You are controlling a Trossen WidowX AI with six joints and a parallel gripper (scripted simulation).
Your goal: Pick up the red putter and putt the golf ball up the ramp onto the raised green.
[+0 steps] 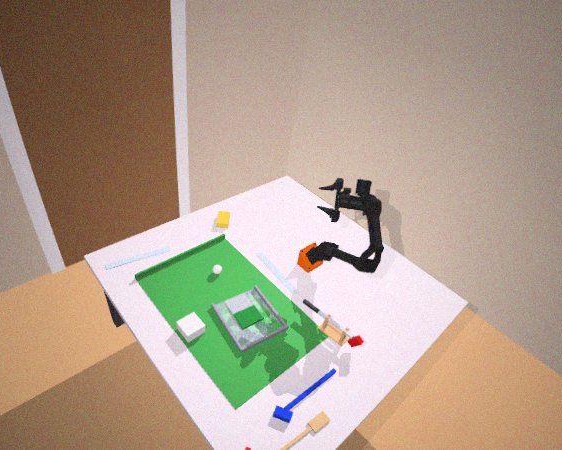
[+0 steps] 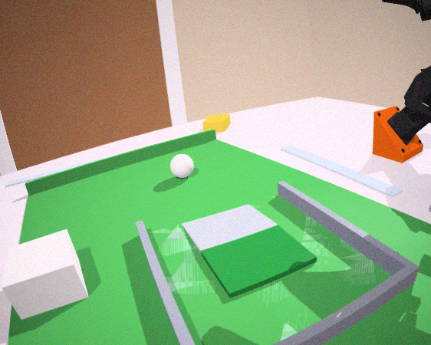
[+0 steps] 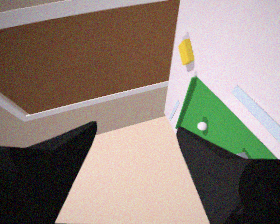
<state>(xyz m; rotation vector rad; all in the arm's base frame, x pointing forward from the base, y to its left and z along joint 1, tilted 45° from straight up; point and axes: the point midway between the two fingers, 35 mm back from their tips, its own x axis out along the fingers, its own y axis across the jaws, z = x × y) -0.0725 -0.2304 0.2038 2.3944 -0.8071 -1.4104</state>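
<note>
The wooden stand is 360 mm to the left of my gripper tip, 320 mm below it and 280 mm ahead of it. Also, from my gripper tip: yellow block 460 mm to the right, 350 mm below, 120 mm ahead; white block 680 mm ahead, 340 mm below, 50 mm to the right; white golf ball 390 mm ahead, 340 mm below, 210 mm to the right.
</note>
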